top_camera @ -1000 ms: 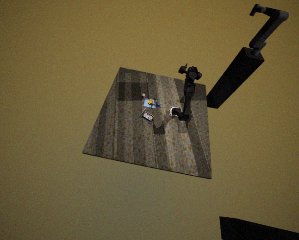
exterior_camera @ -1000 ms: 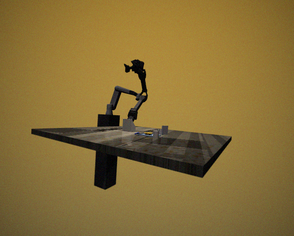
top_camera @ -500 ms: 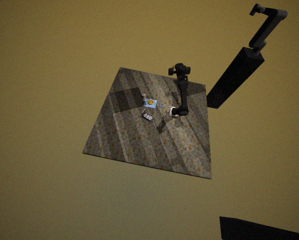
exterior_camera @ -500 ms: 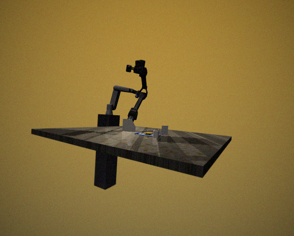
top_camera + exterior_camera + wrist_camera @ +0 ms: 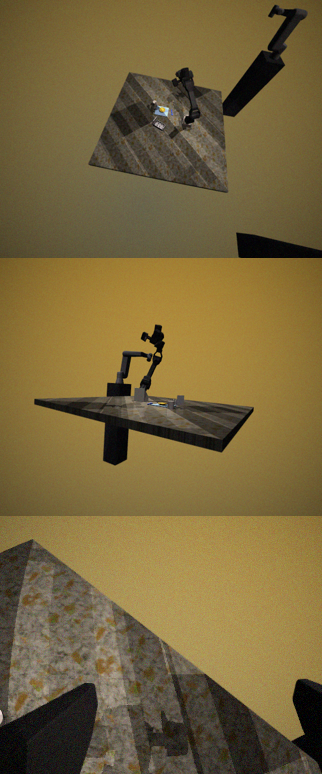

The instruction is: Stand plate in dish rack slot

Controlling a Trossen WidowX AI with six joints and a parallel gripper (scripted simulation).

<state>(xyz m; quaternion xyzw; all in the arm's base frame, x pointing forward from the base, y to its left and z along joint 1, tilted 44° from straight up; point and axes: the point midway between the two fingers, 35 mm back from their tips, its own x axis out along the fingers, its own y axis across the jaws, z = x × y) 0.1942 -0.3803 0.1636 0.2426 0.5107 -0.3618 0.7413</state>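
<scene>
Right now the yellow plate is 44 cm below my gripper tip, 10 cm ahead of it and 7 cm to the left of it. Also, from my gripper tip: cup (43 cm below, 21 cm ahead); light blue mat (45 cm below, 11 cm ahead, 8 cm to the left); dish rack (43 cm below, 28 cm to the left, 11 cm ahead).
</scene>
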